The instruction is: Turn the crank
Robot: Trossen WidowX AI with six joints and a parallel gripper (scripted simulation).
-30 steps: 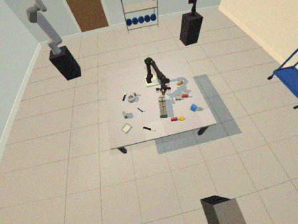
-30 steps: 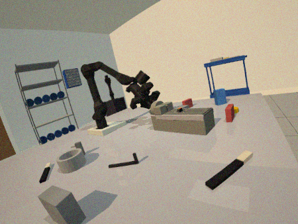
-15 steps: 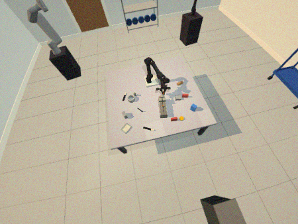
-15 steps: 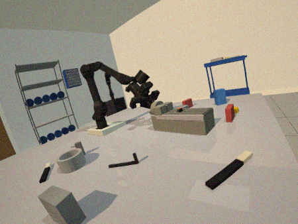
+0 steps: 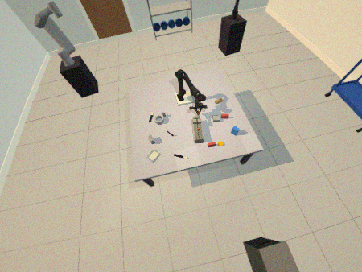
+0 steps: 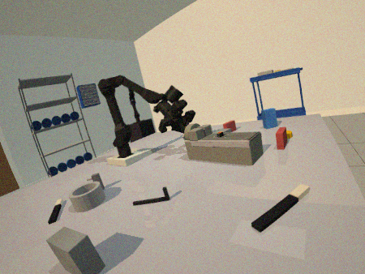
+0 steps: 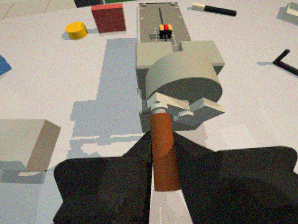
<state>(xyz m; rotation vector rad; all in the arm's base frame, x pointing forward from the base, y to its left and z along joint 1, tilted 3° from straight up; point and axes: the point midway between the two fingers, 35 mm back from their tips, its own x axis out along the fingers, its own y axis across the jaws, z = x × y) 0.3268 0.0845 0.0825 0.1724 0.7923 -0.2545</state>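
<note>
Right now my gripper tip is 20 mm below the brown crank handle and 20 mm past it. Round my gripper tip: yellow disc 360 mm ahead, 90 mm to the left, 70 mm below; red pointer 150 mm ahead, 70 mm to the right; black l-shaped piece 340 mm to the right, 70 mm below, 70 mm ahead.
</note>
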